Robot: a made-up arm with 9 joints.
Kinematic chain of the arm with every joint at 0, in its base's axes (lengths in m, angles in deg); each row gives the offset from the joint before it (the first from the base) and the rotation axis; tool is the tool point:
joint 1: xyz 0 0 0.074 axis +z
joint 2: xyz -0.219 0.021 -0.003 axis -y
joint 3: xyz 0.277 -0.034 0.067 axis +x
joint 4: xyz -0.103 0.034 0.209 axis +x
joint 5: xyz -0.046 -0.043 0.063 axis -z
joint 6: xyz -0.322 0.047 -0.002 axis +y
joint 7: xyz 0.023 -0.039 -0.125 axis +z
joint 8: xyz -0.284 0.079 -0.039 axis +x
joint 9: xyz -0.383 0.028 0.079 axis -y
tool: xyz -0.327 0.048 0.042
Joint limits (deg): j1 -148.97..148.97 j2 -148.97..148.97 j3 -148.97..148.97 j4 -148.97..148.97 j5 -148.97..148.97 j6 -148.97..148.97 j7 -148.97..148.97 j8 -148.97..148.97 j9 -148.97..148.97
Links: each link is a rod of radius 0.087 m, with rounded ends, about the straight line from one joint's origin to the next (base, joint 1, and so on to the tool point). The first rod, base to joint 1, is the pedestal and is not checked.
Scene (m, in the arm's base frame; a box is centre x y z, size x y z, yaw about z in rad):
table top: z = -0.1
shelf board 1: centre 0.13 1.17 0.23 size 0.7 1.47 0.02 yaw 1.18
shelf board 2: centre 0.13 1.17 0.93 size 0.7 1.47 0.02 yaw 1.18
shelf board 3: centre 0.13 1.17 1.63 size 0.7 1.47 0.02 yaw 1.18
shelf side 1: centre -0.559 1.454 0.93 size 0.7 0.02 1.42 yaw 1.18
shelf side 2: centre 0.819 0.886 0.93 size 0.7 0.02 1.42 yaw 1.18
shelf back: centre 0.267 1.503 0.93 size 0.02 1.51 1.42 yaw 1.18
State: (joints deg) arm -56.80 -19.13 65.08 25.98 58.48 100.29 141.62 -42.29 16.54
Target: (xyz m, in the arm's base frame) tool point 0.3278 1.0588 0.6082
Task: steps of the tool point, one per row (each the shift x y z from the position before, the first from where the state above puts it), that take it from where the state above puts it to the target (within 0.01 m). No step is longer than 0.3 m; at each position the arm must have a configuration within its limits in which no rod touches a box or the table.
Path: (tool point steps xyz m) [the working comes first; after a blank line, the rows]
Joints at the target: -80.69 -5.45 53.22 25.33 60.53 112.82 148.97 -44.41 18.99
Straight joint move there: clear.

1: 0.2249 0.0687 -0.0156
2: 0.2520 0.0168 -0.0204

